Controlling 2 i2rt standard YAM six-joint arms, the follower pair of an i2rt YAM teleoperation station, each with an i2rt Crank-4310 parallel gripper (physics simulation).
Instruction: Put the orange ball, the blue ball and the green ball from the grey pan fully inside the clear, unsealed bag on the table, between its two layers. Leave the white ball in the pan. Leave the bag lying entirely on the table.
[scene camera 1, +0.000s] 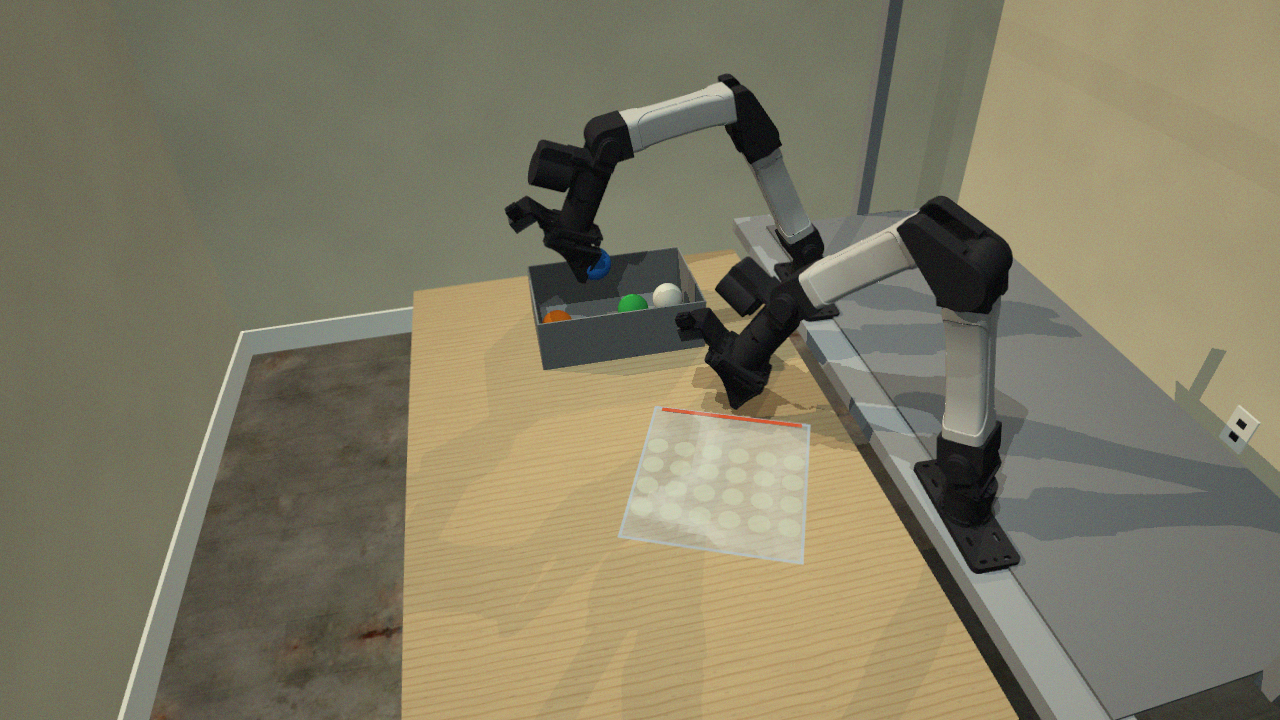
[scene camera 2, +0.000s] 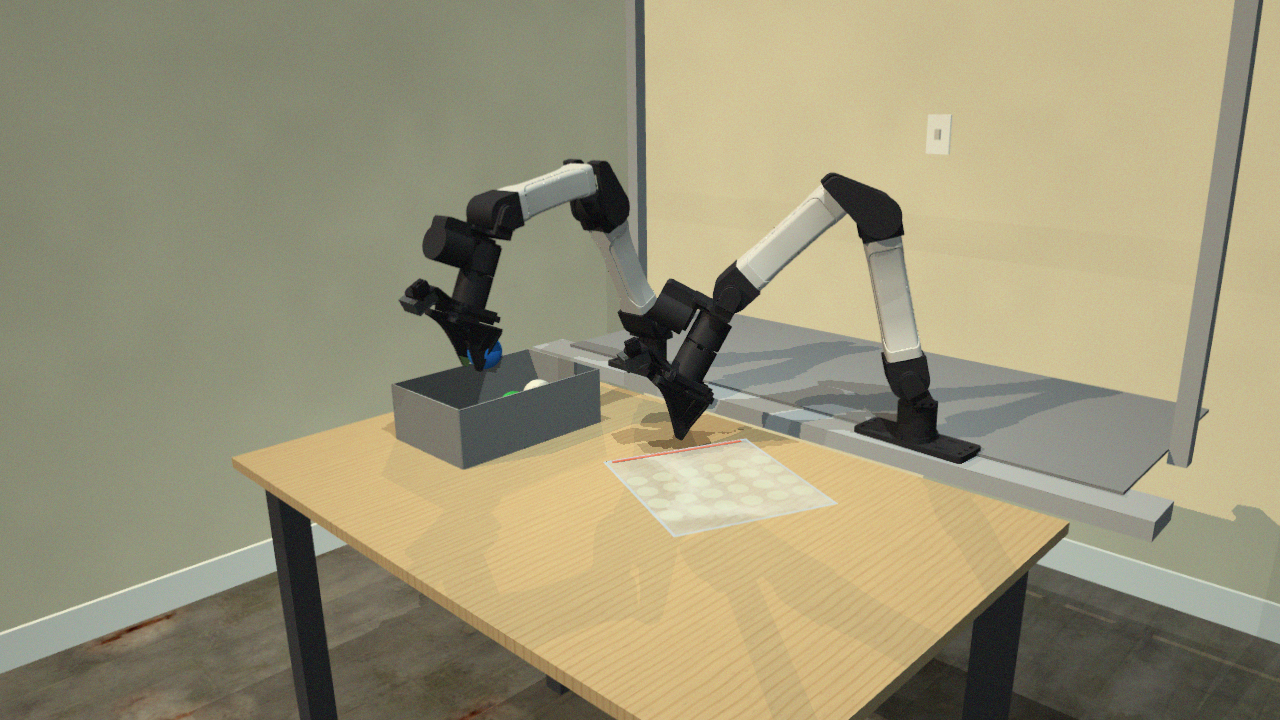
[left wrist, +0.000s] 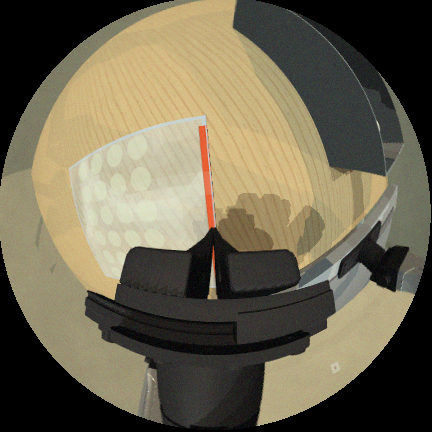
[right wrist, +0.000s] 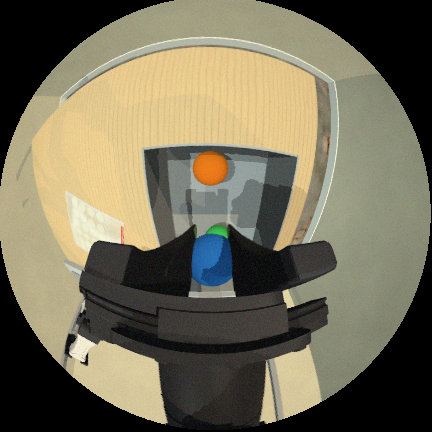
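My right gripper (scene camera 1: 586, 273) (scene camera 2: 484, 365) (right wrist: 211, 226) is shut on the blue ball (scene camera 1: 600, 264) (scene camera 2: 488, 355) (right wrist: 212, 260), above the grey pan (scene camera 1: 626, 341) (scene camera 2: 528, 419) (left wrist: 300, 85) (right wrist: 281, 195). The orange ball (scene camera 1: 556, 317) (right wrist: 210, 168), green ball (scene camera 1: 632, 305) (scene camera 2: 509, 394) (right wrist: 218, 231) and white ball (scene camera 1: 666, 296) (scene camera 2: 535, 385) are in the pan. The clear bag (scene camera 1: 716, 479) (scene camera 2: 716, 492) (left wrist: 167, 175) (right wrist: 85, 217) lies flat, its red-striped edge facing the pan. My left gripper (scene camera 1: 736, 404) (scene camera 2: 681, 437) (left wrist: 213, 229) is shut, its tips just above that edge; I see no bag film between them.
The wooden table (scene camera 1: 519, 555) (scene camera 2: 554, 573) carries the pan and bag. The grey mounting rail (scene camera 1: 836, 353) (scene camera 2: 1029, 497) runs along the arms' side. The left arm's wrist is close to the near right corner of the pan in scene camera 1.
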